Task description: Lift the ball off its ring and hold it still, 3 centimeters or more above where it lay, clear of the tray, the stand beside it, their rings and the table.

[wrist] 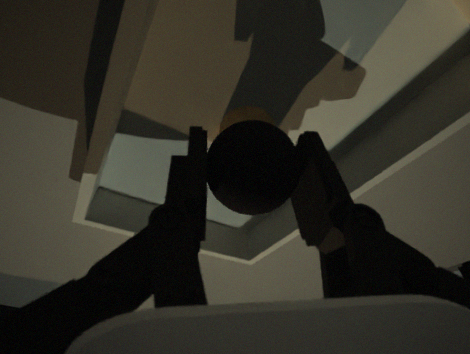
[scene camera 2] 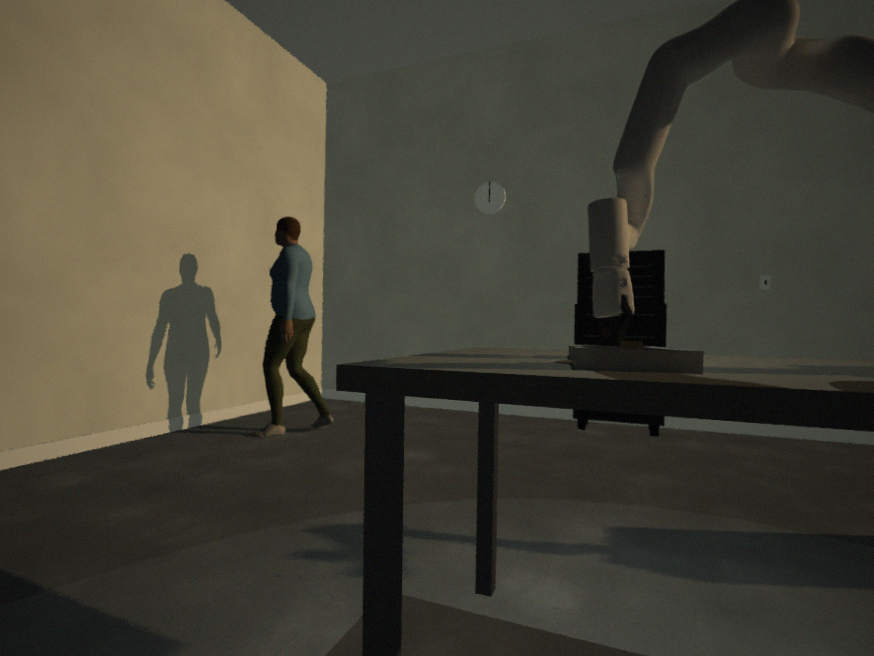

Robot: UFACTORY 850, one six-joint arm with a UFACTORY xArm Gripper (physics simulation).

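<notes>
The dark round ball (wrist: 251, 167) is between the two fingers in the wrist view, with a finger against each side. My gripper (scene camera 2: 618, 336) (wrist: 249, 153) is shut on it, low over the tray (scene camera 2: 635, 359) (wrist: 120, 207). Part of an orange-brown ring (wrist: 246, 114) shows just past the ball's edge; a dim yellowish piece of it (scene camera 2: 631, 343) shows just above the tray's rim. Whether the ball touches the ring cannot be told. In scene camera 2 the ball cannot be made out against the dark fingers. The stand cannot be made out clearly.
The tray's walls stand around the fingers on the table (scene camera 2: 494, 381). A dark slatted piece of furniture (scene camera 2: 650, 282) stands behind the table. A person (scene camera 2: 292, 282) is at the left near the wall, away from the arm. Shadows fall across the tray.
</notes>
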